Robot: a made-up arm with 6 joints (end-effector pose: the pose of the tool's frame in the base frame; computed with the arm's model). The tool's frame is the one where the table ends. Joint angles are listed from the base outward.
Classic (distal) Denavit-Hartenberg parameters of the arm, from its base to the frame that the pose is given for. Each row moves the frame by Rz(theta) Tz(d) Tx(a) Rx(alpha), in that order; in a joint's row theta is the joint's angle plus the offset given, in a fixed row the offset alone. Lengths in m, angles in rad.
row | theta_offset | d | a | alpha
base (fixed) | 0 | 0.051 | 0 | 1.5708
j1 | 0 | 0.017 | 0.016 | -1.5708
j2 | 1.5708 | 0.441 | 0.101 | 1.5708
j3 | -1.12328 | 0 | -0.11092 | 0
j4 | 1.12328 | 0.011 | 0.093 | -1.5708
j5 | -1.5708 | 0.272 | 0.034 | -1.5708
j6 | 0 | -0.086 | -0.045 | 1.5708
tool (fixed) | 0 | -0.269 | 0 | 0
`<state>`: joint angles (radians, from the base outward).
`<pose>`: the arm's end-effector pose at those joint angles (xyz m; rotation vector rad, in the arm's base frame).
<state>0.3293 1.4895 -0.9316 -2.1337 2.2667 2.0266</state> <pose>-0.1761 0.1944 0.1063 1.0331 -0.6440 2.2401</pose>
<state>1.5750 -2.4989 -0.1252 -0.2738 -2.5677 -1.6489</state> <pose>-0.7766 0.0289 0.3946 -0.6755 2.4843 -1.7071</pose>
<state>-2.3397 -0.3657 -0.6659 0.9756 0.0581 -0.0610</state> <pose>0.3390 0.0985 -0.3928 -0.2151 2.1713 -0.4857</pose>
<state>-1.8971 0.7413 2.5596 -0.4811 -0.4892 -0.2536</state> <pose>0.3145 0.0646 -0.0245 -1.2107 -2.1907 1.8250</pose>
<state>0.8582 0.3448 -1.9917 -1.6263 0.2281 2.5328</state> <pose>-0.0007 -0.0504 0.0179 -0.5492 0.6059 2.8055</pose>
